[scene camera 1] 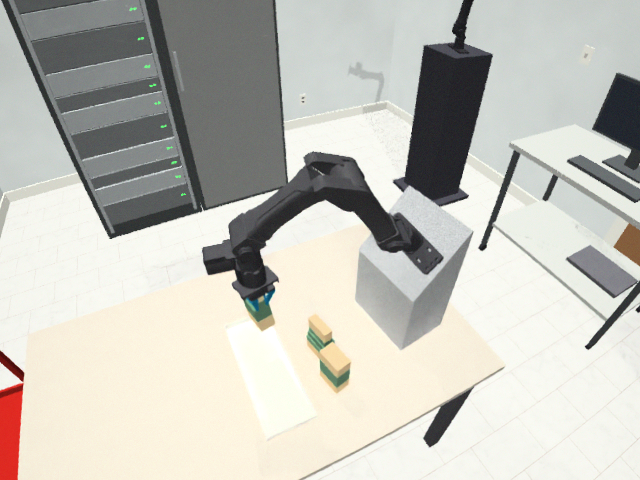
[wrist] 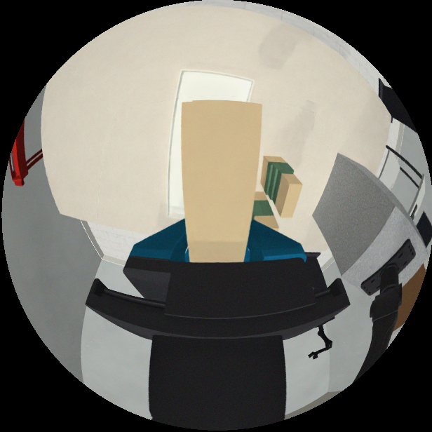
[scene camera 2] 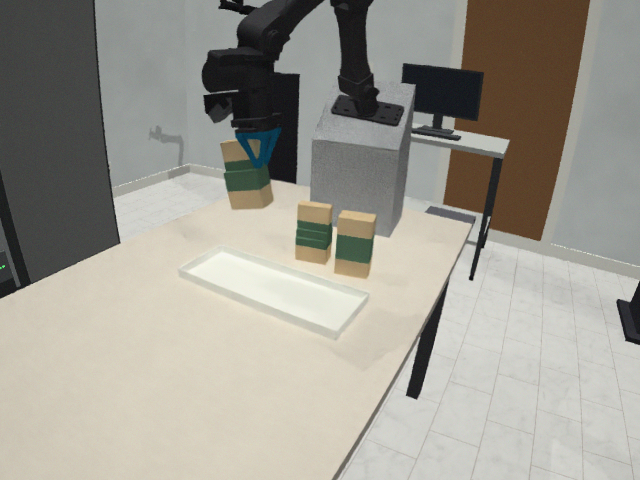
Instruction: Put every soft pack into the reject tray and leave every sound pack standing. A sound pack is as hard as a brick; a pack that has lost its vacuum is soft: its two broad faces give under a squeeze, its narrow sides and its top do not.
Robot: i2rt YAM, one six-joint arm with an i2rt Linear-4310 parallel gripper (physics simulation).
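Frame: origin at the arm's base, x ahead, y left, z up, level; metres.
Seen in the pictures: gripper, fingertip midpoint: [scene camera 1: 261, 307] [scene camera 2: 261, 166]; arm's base, link origin: [scene camera 1: 412, 242] [scene camera 2: 367, 110].
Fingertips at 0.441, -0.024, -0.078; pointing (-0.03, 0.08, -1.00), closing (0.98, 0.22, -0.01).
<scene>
Offsets run from my fingertips to a thing's top centre, as dx, dy, dz. Level surfaces: height alone.
My gripper [scene camera 1: 262, 303] [scene camera 2: 260, 164] [wrist: 217, 214] has blue fingers and is shut on the tan-and-green pack [scene camera 1: 260, 314] [scene camera 2: 247, 180] [wrist: 220, 165], held upright above the table near the tray's far end. The pack's green band has a step in it. The white reject tray {+0.029, +0.036, -0.234} [scene camera 1: 268, 372] [scene camera 2: 273, 291] [wrist: 215, 85] holds no pack. A pack with a ridged green band {-0.149, +0.039, -0.115} [scene camera 1: 320, 327] [scene camera 2: 313, 232] stands beside the tray; a pack with a smooth green band {-0.143, +0.150, -0.115} [scene camera 1: 334, 374] [scene camera 2: 354, 248] stands close by. In the wrist view, parts of packs show right of the held one; which is which I cannot tell.
A grey block [scene camera 1: 392, 289] [scene camera 2: 356, 180] [wrist: 345, 215] carries the arm's base at the table's side, near the standing packs. The table {dz -0.256} [scene camera 1: 129, 372] [scene camera 2: 155, 372] [wrist: 115, 115] has an open edge beyond them. A red object [scene camera 1: 10, 428] [wrist: 18, 160] is beside the table.
</scene>
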